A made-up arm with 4 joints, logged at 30 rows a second.
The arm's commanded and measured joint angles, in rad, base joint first. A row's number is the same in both.
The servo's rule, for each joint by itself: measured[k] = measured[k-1] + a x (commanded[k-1-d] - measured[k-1]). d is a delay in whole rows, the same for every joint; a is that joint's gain. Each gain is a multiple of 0.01, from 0.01 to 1. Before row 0 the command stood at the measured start. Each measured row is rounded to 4 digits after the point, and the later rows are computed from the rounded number. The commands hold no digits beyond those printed.
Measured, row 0: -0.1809 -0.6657 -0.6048 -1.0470
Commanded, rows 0 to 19: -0.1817 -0.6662 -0.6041 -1.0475; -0.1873 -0.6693 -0.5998 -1.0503; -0.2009 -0.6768 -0.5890 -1.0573; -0.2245 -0.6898 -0.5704 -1.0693; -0.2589 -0.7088 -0.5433 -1.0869; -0.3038 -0.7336 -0.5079 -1.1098; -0.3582 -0.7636 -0.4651 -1.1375; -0.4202 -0.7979 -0.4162 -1.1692; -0.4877 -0.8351 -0.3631 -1.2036; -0.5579 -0.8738 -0.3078 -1.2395; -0.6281 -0.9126 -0.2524 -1.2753; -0.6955 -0.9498 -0.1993 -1.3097; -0.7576 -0.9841 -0.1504 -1.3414; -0.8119 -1.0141 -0.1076 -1.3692; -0.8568 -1.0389 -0.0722 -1.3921; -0.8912 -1.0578 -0.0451 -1.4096; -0.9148 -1.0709 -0.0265 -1.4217; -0.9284 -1.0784 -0.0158 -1.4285; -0.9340 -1.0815 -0.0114 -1.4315; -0.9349 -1.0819 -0.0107 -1.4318
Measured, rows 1 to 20: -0.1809 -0.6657 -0.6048 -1.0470; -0.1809 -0.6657 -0.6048 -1.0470; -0.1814 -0.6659 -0.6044 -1.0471; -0.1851 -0.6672 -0.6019 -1.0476; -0.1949 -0.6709 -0.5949 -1.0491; -0.2133 -0.6783 -0.5817 -1.0521; -0.2416 -0.6902 -0.5610 -1.0573; -0.2802 -0.7071 -0.5323 -1.0652; -0.3286 -0.7291 -0.4960 -1.0760; -0.3854 -0.7559 -0.4529 -1.0900; -0.4488 -0.7868 -0.4044 -1.1070; -0.5164 -0.8207 -0.3522 -1.1269; -0.5857 -0.8565 -0.2983 -1.1492; -0.6538 -0.8929 -0.2448 -1.1733; -0.7182 -0.9285 -0.1938 -1.1985; -0.7763 -0.9619 -0.1473 -1.2241; -0.8262 -0.9919 -0.1067 -1.2493; -0.8665 -1.0176 -0.0734 -1.2733; -0.8964 -1.0384 -0.0481 -1.2956; -0.9162 -1.0540 -0.0307 -1.3155
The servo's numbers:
d 2
a 0.62 0.39 0.54 0.15

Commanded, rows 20 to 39: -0.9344 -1.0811 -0.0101 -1.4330; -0.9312 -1.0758 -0.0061 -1.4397; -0.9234 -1.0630 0.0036 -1.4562; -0.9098 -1.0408 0.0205 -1.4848; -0.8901 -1.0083 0.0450 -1.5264; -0.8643 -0.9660 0.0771 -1.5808; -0.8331 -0.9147 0.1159 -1.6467; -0.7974 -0.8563 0.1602 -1.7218; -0.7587 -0.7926 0.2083 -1.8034; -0.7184 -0.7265 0.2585 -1.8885; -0.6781 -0.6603 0.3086 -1.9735; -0.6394 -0.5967 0.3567 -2.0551; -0.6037 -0.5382 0.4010 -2.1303; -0.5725 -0.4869 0.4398 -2.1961; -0.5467 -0.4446 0.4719 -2.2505; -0.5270 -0.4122 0.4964 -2.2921; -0.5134 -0.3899 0.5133 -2.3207; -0.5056 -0.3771 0.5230 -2.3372; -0.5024 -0.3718 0.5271 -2.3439; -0.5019 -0.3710 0.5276 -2.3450
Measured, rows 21 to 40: -0.9272 -1.0647 -0.0203 -1.3329; -0.9320 -1.0714 -0.0151 -1.3477; -0.9335 -1.0752 -0.0124 -1.3605; -0.9321 -1.0754 -0.0090 -1.3724; -0.9267 -1.0706 -0.0022 -1.3850; -0.9162 -1.0590 0.0101 -1.4000; -0.9000 -1.0392 0.0289 -1.4190; -0.8779 -1.0107 0.0549 -1.4433; -0.8501 -0.9733 0.0878 -1.4738; -0.8174 -0.9277 0.1269 -1.5110; -0.7810 -0.8750 0.1709 -1.5549; -0.7422 -0.8171 0.2182 -1.6049; -0.7025 -0.7559 0.2670 -1.6602; -0.6634 -0.6938 0.3154 -1.7194; -0.6264 -0.6331 0.3616 -1.7810; -0.5930 -0.5761 0.4038 -1.8433; -0.5643 -0.5248 0.4406 -1.9044; -0.5412 -0.4809 0.4707 -1.9626; -0.5240 -0.4454 0.4937 -2.0163; -0.5126 -0.4188 0.5095 -2.0644
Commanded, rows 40 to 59: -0.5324 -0.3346 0.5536 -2.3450; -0.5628 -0.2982 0.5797 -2.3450; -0.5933 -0.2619 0.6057 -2.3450; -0.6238 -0.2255 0.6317 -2.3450; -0.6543 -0.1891 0.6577 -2.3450; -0.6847 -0.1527 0.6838 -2.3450; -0.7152 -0.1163 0.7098 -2.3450; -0.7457 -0.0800 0.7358 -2.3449; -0.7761 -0.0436 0.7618 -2.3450; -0.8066 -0.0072 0.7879 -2.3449; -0.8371 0.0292 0.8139 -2.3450; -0.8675 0.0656 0.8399 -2.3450; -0.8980 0.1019 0.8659 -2.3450; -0.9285 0.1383 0.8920 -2.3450; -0.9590 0.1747 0.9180 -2.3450; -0.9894 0.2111 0.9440 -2.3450; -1.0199 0.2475 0.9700 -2.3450; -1.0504 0.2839 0.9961 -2.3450; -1.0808 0.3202 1.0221 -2.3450; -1.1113 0.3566 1.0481 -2.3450
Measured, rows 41 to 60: -0.5063 -0.4005 0.5190 -2.1063; -0.5036 -0.3890 0.5236 -2.1421; -0.5215 -0.3678 0.5398 -2.1725; -0.5471 -0.3407 0.5613 -2.1984; -0.5757 -0.3100 0.5853 -2.2204; -0.6055 -0.2770 0.6104 -2.2391; -0.6358 -0.2427 0.6359 -2.2550; -0.6661 -0.2076 0.6618 -2.2685; -0.6965 -0.1720 0.6877 -2.2800; -0.7270 -0.1361 0.7137 -2.2897; -0.7574 -0.1000 0.7397 -2.2980; -0.7879 -0.0638 0.7657 -2.3050; -0.8184 -0.0275 0.7917 -2.3110; -0.8488 0.0088 0.8177 -2.3161; -0.8793 0.0451 0.8437 -2.3204; -0.9098 0.0814 0.8698 -2.3241; -0.9403 0.1178 0.8958 -2.3272; -0.9707 0.1542 0.9218 -2.3299; -1.0012 0.1906 0.9478 -2.3322; -1.0317 0.2270 0.9739 -2.3341
